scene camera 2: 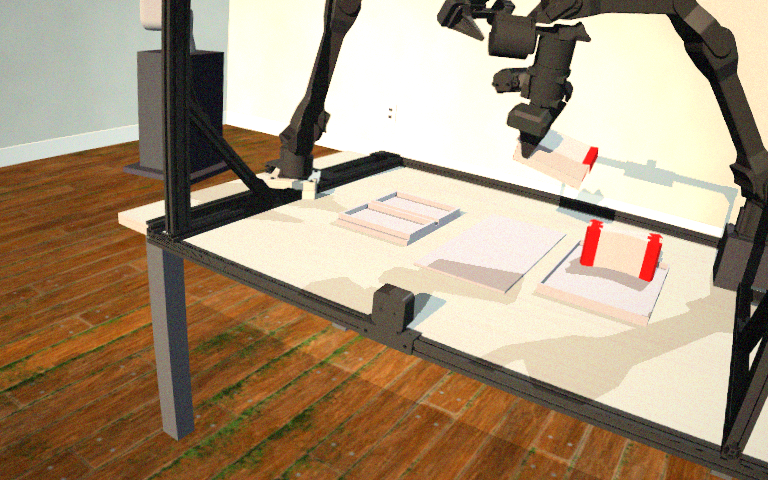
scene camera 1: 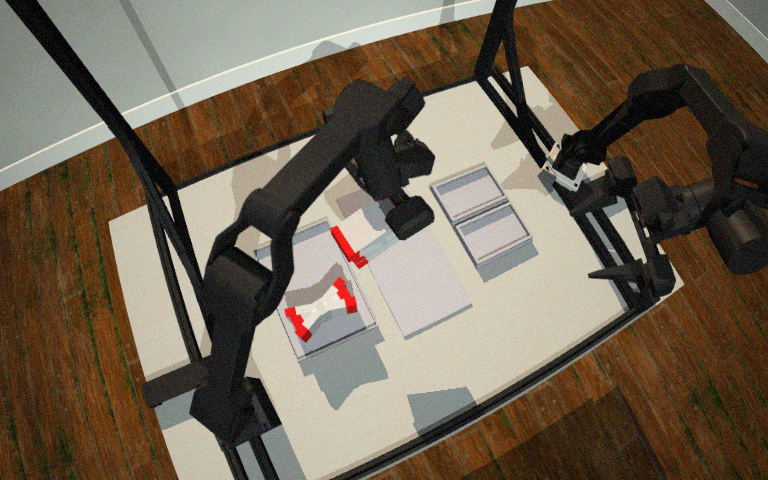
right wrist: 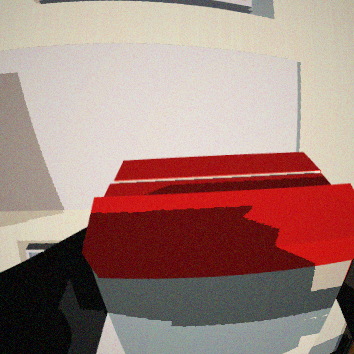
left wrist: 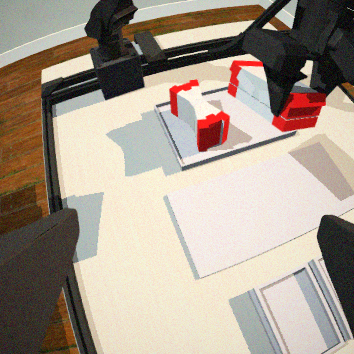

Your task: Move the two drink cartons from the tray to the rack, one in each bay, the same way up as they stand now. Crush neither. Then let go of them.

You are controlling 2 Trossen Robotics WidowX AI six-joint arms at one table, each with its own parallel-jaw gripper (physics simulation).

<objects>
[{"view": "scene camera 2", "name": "my right gripper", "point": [531, 148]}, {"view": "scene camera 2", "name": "grey tray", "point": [614, 293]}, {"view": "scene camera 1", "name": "my left gripper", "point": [579, 244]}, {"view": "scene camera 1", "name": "my right gripper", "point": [395, 217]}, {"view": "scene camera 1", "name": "pale mat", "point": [419, 285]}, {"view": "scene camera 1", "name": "grey tray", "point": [318, 260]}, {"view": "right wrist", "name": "my right gripper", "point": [218, 222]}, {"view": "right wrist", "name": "pale mat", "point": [81, 109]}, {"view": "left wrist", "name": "my left gripper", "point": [203, 225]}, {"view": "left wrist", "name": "my right gripper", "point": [292, 112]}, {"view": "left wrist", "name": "pale mat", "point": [225, 220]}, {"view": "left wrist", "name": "grey tray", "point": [247, 129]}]
</objects>
